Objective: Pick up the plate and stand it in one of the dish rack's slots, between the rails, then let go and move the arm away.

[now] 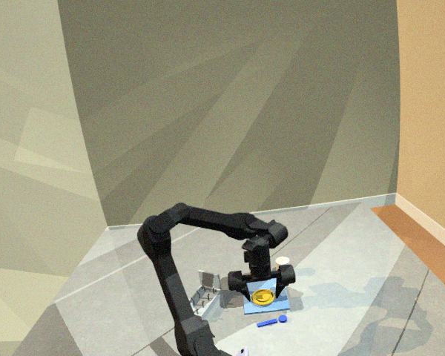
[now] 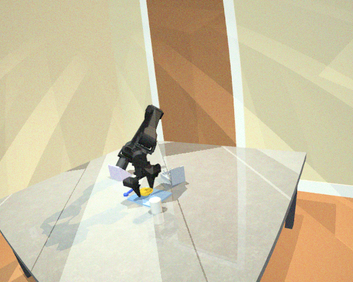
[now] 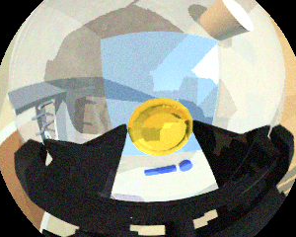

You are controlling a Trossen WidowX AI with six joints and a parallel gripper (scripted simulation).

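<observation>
The yellow plate lies 10 mm above my gripper tip. Also, from my gripper tip: white cup (140 mm ahead, 60 mm to the right, 20 mm above); then blue spoon (80 mm behind, 40 mm to the right, 10 mm below); then grey dish rack (20 mm behind, 180 mm to the left, 10 mm above).
</observation>
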